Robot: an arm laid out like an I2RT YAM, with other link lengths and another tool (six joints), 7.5 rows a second.
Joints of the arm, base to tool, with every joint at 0 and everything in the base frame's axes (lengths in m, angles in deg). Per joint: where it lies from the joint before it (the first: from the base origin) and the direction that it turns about. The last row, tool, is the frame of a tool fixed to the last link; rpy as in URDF.
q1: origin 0.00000 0.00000 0.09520 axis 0 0 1
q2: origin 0.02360 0.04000 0.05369 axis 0 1 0
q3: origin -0.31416 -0.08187 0.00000 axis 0 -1 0
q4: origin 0.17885 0.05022 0.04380 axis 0 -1 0
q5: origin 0.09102 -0.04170 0.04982 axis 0 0 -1
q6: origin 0.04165 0.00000 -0.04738 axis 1 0 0
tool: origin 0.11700 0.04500 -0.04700 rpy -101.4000 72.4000 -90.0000
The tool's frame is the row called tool.
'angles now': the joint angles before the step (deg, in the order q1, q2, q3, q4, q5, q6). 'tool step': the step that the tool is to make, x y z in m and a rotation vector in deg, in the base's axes. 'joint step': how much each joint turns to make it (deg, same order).
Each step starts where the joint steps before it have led.
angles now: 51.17 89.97 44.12 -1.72 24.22 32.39
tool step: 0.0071 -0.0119 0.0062 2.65 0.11 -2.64
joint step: -2.99 -1.74 -1.30 1.08 -1.55 1.07
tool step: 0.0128 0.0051 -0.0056 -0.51 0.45 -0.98
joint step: -0.98 3.22 1.89 0.65 0.00 -0.01
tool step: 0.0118 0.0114 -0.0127 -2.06 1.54 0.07
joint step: -0.08 5.06 3.75 -1.13 0.10 -0.32
